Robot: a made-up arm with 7 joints.
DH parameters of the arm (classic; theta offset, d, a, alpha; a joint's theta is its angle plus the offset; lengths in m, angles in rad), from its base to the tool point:
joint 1: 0 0.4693 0 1.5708
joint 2: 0 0.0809 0 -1.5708
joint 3: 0 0.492 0.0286 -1.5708
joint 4: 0 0.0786 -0.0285 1.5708
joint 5: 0 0.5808 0 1.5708
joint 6: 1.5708 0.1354 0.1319 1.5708
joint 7: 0 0.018 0 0
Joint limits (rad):
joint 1: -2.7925..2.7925
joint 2: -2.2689..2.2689
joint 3: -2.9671..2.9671
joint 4: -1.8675..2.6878
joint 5: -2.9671..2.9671
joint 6: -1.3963..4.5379
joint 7: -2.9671..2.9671
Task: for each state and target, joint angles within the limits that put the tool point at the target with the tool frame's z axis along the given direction. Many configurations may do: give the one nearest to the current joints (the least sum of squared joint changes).
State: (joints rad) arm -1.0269 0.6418 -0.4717 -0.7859 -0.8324 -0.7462 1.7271
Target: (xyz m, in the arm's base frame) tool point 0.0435 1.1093 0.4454 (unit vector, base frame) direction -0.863 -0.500 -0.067
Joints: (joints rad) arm -1.5610 1.3164 -0.6463 -0.3955 -1.0984 -0.7400 1.7271
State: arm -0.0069 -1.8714 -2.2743 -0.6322 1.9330 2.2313 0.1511
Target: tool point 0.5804 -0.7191 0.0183 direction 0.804 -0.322 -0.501
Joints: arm -0.7594 -1.7372 -2.8169 -0.8113 2.6232 1.9602 0.1511
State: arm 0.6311 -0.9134 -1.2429 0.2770 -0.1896 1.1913 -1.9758
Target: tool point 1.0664 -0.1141 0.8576 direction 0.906 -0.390 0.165
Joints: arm 0.0695 -1.2178 -1.2218 0.3945 -0.1500 1.4687 -1.9758
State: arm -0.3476 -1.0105 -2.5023 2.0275 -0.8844 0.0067 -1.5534
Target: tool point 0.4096 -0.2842 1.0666 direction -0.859 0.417 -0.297
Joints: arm 0.2828 -1.6514 -2.5805 1.9319 -0.3888 -0.3654 -1.5534
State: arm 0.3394 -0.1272 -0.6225 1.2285 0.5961 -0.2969 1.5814
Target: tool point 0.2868 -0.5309 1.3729 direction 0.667 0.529 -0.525
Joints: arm 0.3130 0.3513 -0.9279 0.9435 0.7489 -0.3765 1.5814
